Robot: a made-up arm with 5 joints. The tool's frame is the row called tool.
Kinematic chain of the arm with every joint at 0, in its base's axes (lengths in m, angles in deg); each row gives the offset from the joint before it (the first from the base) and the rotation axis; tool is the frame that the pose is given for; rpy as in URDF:
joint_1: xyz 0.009 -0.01 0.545 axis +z
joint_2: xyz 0.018 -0.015 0.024 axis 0 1 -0.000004
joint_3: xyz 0.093 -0.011 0.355 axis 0 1 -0.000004
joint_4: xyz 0.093 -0.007 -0.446 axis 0 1 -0.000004
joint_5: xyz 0.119 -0.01 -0.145 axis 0 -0.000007 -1
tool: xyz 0.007 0.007 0.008 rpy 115 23.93 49.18
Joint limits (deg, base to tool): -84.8..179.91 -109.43..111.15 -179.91..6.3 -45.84..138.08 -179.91..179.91
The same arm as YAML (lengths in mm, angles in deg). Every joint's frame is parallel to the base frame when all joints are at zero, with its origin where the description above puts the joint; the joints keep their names.
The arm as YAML. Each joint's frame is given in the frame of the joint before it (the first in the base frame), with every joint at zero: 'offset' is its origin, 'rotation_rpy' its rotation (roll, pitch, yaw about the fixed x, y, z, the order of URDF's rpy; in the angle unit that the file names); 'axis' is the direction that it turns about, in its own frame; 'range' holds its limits. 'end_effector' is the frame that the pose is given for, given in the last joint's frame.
length_unit: mm
angle_unit: deg
chain:
  - id: joint_1
    offset: [9.0, -10.0, 545.0]
    rotation_rpy: [0.0, 0.0, 0.0]
    axis: [0.0, 0.0, 1.0]
    range: [-84.8, 179.91]
  - id: joint_2
    offset: [18.0, -15.0, 24.0]
    rotation_rpy: [0.0, 0.0, 0.0]
    axis: [0.0, 1.0, 0.0]
    range: [-109.43, 111.15]
  - id: joint_3
    offset: [93.0, -11.0, 355.0]
    rotation_rpy: [0.0, 0.0, 0.0]
    axis: [0.0, 1.0, 0.0]
    range: [-179.91, 6.3]
  - id: joint_4
    offset: [93.0, -7.0, -446.0]
    rotation_rpy: [0.0, 0.0, 0.0]
    axis: [0.0, 1.0, 0.0]
    range: [-45.84, 138.08]
  - id: joint_5
    offset: [119.0, -10.0, -145.0]
    rotation_rpy: [0.0, 0.0, 0.0]
    axis: [0.0, 0.0, -1.0]
    range: [-179.91, 179.91]
end_effector:
  offset: [7.0, 7.0, 8.0]
  rotation_rpy: [115.0, 23.93, 49.18]

